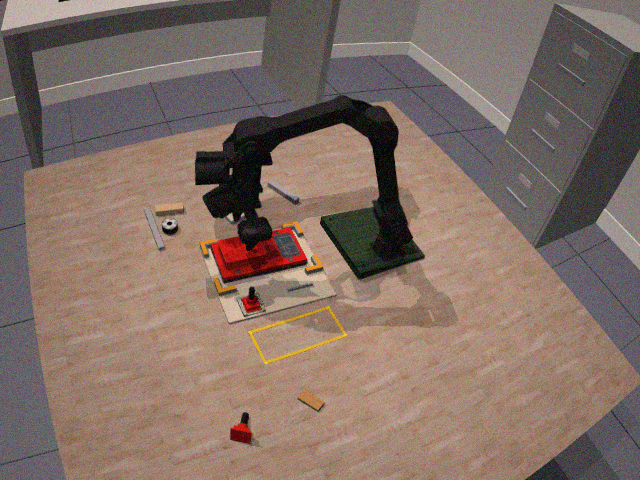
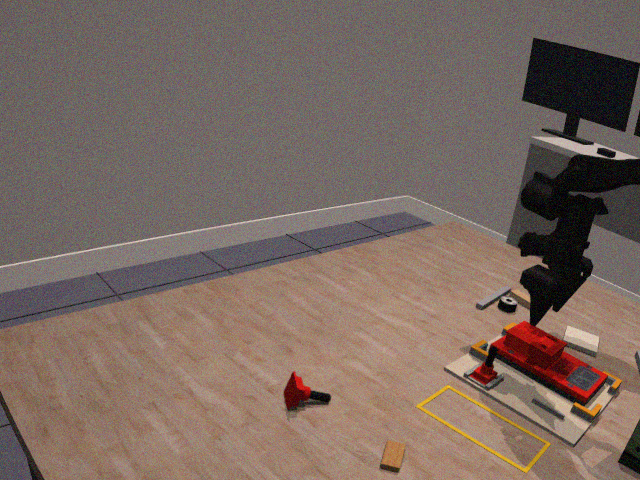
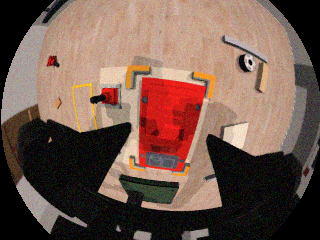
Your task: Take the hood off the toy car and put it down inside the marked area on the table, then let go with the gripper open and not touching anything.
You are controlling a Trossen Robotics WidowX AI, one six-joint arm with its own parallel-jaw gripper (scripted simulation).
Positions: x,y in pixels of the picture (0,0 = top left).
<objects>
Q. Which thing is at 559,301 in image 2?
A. The gripper.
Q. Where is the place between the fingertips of the gripper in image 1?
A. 242,235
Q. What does the gripper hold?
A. Nothing.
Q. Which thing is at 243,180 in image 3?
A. The gripper.
</objects>
